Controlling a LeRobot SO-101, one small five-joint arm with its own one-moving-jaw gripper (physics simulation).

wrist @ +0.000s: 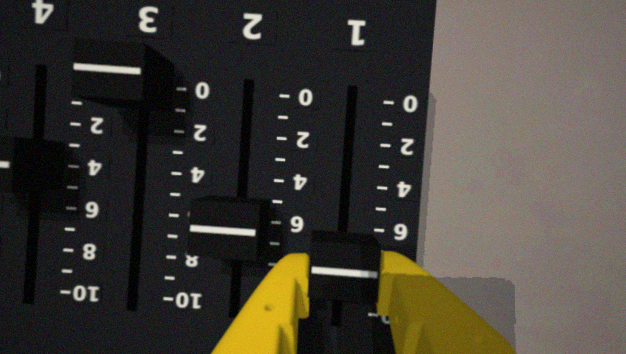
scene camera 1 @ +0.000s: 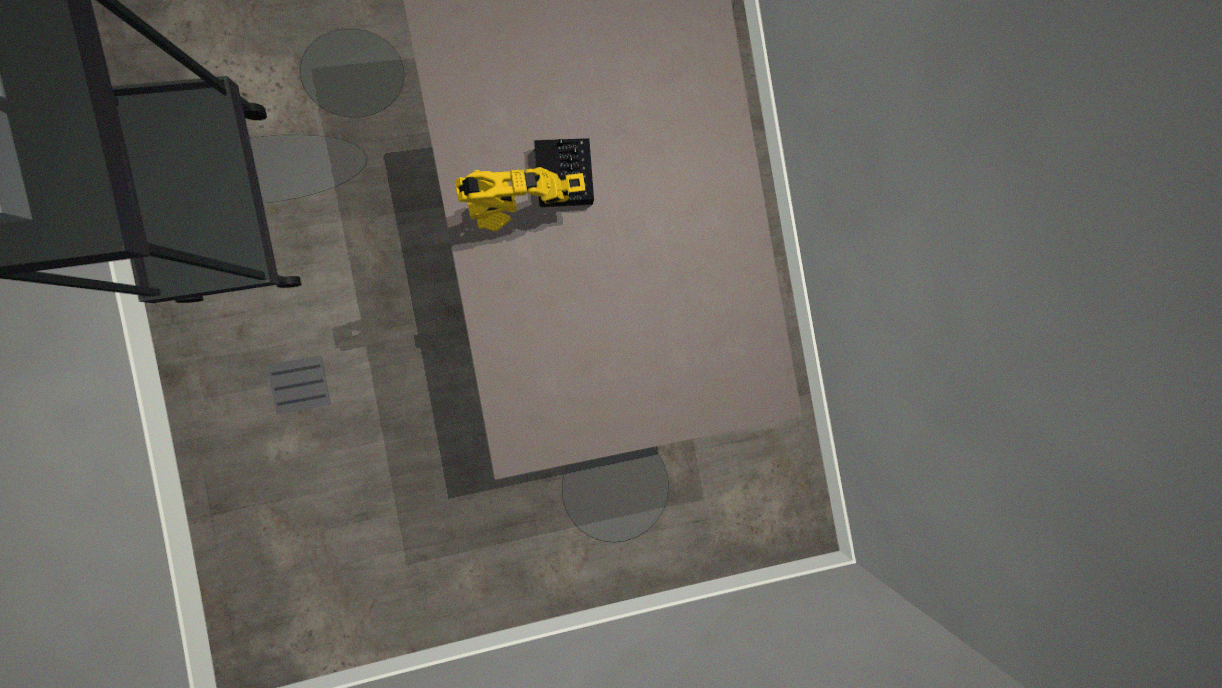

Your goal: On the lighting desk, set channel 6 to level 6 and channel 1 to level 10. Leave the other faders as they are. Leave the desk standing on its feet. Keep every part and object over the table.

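Places are measured from the arm's base along level axes (x back, y left, z down), in centimetres.
Pixels of known places: end effector, tool point: [wrist: 309,276] [scene camera 1: 566,191]; arm's base, origin of the base link: [scene camera 1: 499,209].
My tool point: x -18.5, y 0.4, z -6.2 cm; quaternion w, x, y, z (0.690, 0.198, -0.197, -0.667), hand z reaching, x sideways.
Observation:
Ahead of a thing's pixels: the offset from my tool point to its top centre. "spot": to the spot under its first point. Level surfaces: height alone.
The black lighting desk @[dx -0.4, dy +5.8, dz -0.7 cm] [scene camera 1: 549,153] [wrist: 90,330] lies on the table, with the yellow arm reaching over it. In the wrist view my gripper [wrist: 345,280] is shut on the channel 1 fader knob @[dx -0.3, dy -0.7, dz -0.7 cm] [wrist: 342,250], a black block with a white line, one jaw on each side. The knob stands past the 6 mark towards the 10 end of its slot; the jaws and knob hide the 8, and the 10 is mostly hidden. The channel 6 fader does not show in the wrist view, and in the scene view its level is too small to read.
In the wrist view the channel 2 knob @[dx -1.1, dy +1.5, dz -0.7 cm] [wrist: 225,245] is close beside the left jaw, near 6 to 7. The channel 3 knob @[dx -4.0, dy +3.4, dz -0.7 cm] [wrist: 110,85] stands at the 0 end. The channel 4 knob @[spot: dx -2.3, dy +5.1, dz -0.1 cm] [wrist: 37,165] stands near 4. The table @[dz +6.2 cm] [scene camera 1: 615,341] extends around the desk.

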